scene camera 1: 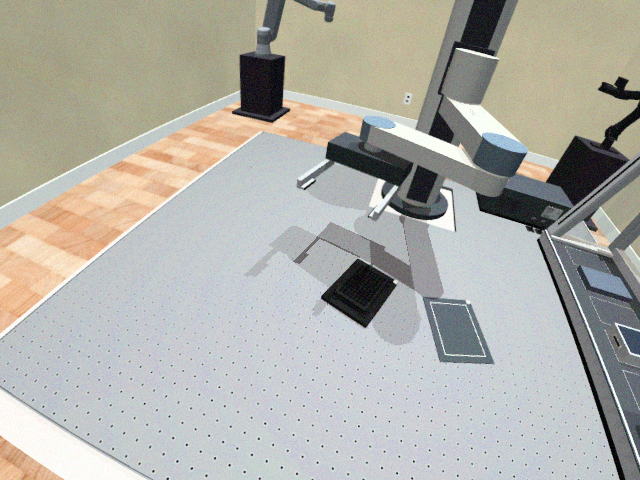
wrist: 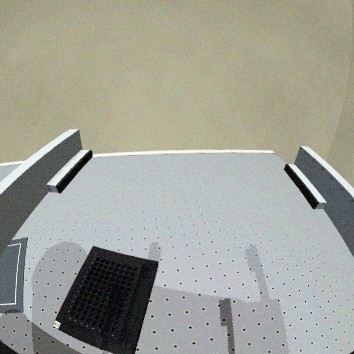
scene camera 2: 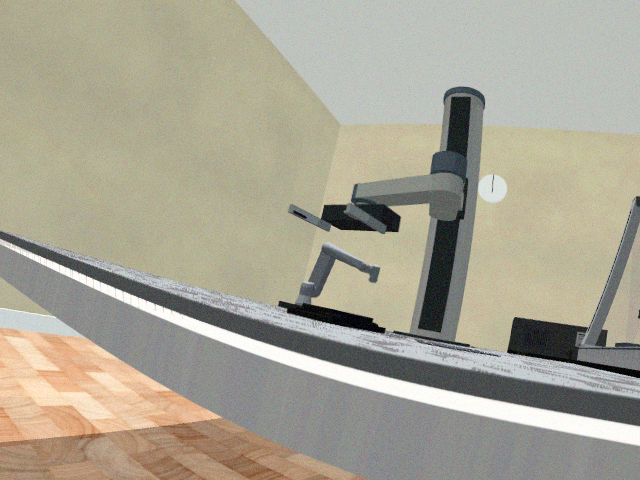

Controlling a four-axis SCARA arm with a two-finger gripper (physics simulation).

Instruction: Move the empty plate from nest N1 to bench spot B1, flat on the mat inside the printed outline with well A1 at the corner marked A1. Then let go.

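Pixels of known places: gripper, fingertip midpoint: (scene camera 1: 335,199) (wrist: 192,146) (scene camera 2: 317,207); arm's base, origin of the base link: (scene camera 1: 413,199).
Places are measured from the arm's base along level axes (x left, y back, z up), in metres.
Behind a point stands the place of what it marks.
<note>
The black plate (scene camera 1: 363,284) @[x -0.098, y -0.519, z 0.039 m] (wrist: 105,295) @[x -0.100, y -0.516, z 0.032 m] with its grid of wells sits flat on the black nest N1 (scene camera 1: 366,320) @[x -0.070, y -0.604, z 0.025 m] (wrist: 149,272) @[x -0.166, y -0.557, z 0.025 m]; both look nearly the same black. A small white mark is at one nest corner. The dark grey mat of B1 (scene camera 1: 457,330) @[x 0.138, y -0.545, z 0.015 m] (wrist: 10,277) @[x 0.100, y -0.535, z 0.015 m] lies to the right of the nest in scene camera 1, with a white printed outline and a small white mark at its top right corner. My gripper (scene camera 1: 339,198) @[x -0.201, y -0.522, z 0.245 m] (scene camera 2: 319,207) @[x -0.201, y -0.522, z 0.245 m] (wrist: 192,146) @[x -0.201, y -0.522, z 0.245 m] is open and empty, high above the bench, behind the nest in scene camera 1. Well A1 cannot be made out.
The arm's column (scene camera 1: 423,180) @[x -0.001, y -0.077, z 0.120 m] (scene camera 2: 444,279) @[x 0.017, y -0.077, z 0.198 m] stands behind the nest. A dark box (scene camera 1: 527,201) @[x 0.384, y 0.035, z 0.103 m] (scene camera 2: 547,335) @[x 0.363, y 0.035, z 0.085 m] is right of the column. A framed deck (scene camera 1: 563,289) @[x 0.450, y -0.309, z 0.037 m] with a blue-grey plate (scene camera 1: 604,283) @[x 0.555, y -0.281, z 0.079 m] runs along the right side. Two other arms stand on black pedestals behind the bench.
</note>
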